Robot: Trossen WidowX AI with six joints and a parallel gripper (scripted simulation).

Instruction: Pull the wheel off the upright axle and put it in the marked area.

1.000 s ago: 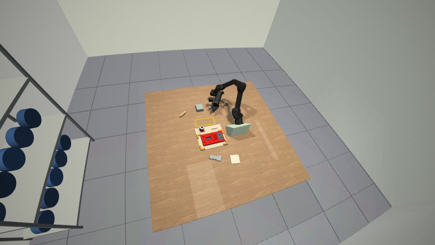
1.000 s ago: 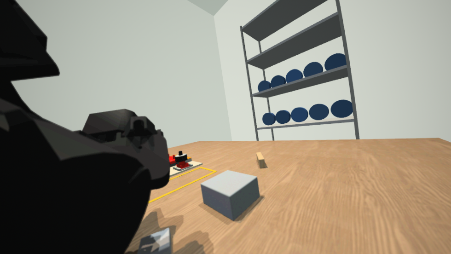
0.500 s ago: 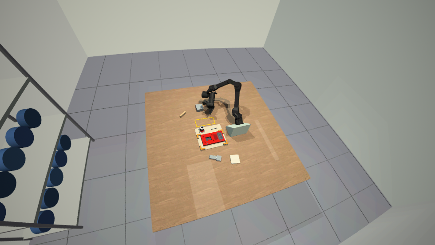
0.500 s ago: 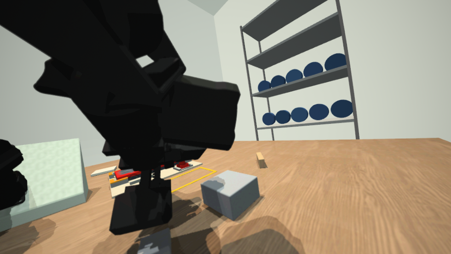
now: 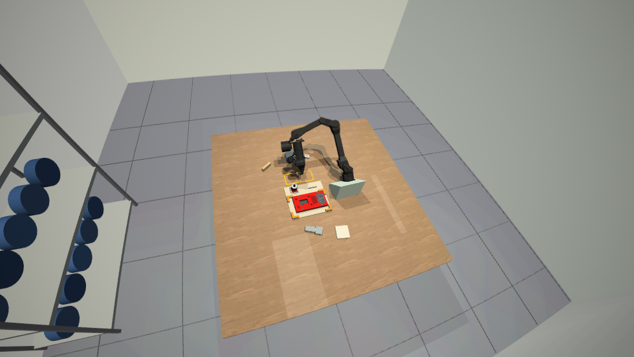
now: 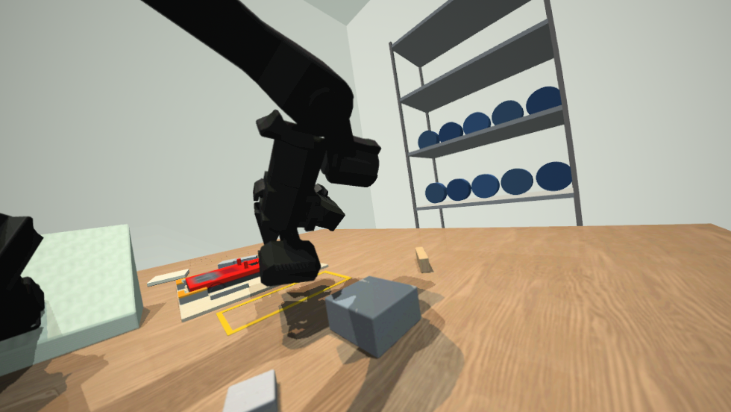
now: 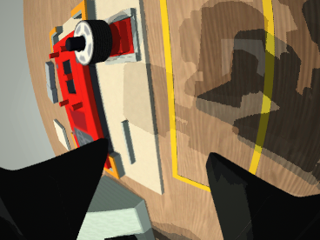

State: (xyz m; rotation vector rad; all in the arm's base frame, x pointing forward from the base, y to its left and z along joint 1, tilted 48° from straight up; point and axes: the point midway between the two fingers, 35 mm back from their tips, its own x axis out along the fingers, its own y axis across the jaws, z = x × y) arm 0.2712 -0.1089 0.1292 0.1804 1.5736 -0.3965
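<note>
Now: the wheel 8 cm ahead of my gripper tip, 7 cm to the left of it and 2 cm below it. The rest, counted from my gripper tip: upright axle (8 cm ahead, 7 cm to the left, 2 cm below); then small wooden block (20 cm ahead, 15 cm to the right, 4 cm below); then grey block (18 cm to the right, 4 cm below, 2 cm ahead).
</note>
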